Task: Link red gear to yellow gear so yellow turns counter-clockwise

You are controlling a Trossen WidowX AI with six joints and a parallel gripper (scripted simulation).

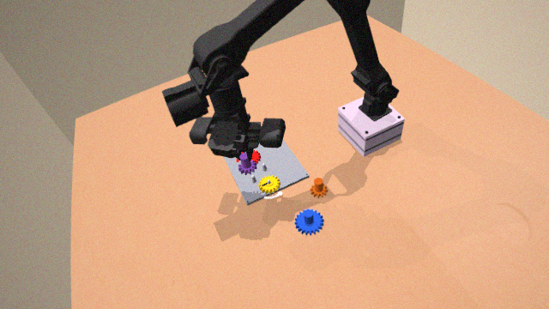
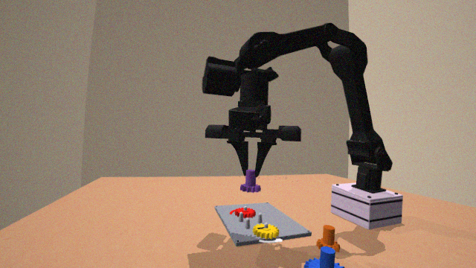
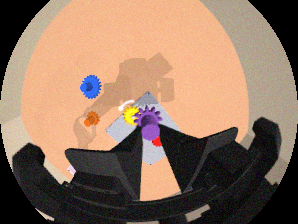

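Right now my gripper tip is 11 cm above the red gear, 10 cm to the left of it and 4 cm past it. The rest, counted from my gripper tip: yellow gear 11 cm below, 4 cm behind; then purple gear 1 cm below; then white arrow 12 cm below, 4 cm to the left, 3 cm behind.
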